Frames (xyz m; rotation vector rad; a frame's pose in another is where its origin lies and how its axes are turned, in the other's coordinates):
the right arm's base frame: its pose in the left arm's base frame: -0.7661 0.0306 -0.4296 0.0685 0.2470 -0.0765
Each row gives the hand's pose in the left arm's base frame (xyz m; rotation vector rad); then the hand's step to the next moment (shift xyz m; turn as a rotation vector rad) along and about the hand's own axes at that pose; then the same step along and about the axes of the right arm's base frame.
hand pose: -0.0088 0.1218 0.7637 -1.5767 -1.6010 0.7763
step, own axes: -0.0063 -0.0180 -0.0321 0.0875 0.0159 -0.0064
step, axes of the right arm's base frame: 0.0092 -0.0066 0.0356 0.0111 0.0884 -0.0043
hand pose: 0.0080 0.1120 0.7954 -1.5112 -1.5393 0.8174
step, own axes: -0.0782 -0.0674 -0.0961 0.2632 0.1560 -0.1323
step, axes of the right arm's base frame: 0.0306 -0.0811 0.1113 0.1895 0.2736 -0.0181
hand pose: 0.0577 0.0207 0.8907 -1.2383 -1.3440 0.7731
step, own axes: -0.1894 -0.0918 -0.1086 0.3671 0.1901 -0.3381
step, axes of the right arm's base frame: 0.0553 -0.2149 0.0829 0.3898 0.3593 0.0648
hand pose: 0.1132 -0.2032 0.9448 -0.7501 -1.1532 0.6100
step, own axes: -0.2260 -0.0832 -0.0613 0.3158 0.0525 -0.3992
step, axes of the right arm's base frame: 0.0303 -0.2396 -0.0585 0.4307 0.2317 0.1506
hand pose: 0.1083 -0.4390 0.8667 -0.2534 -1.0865 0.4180
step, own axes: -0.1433 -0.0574 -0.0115 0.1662 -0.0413 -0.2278
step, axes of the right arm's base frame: -0.0023 -0.1235 -0.0933 0.2548 0.0644 0.1101
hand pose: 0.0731 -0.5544 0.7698 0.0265 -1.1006 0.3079
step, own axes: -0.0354 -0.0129 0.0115 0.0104 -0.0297 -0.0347
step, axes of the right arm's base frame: -0.0132 -0.0256 -0.0268 0.0429 -0.0165 0.0090
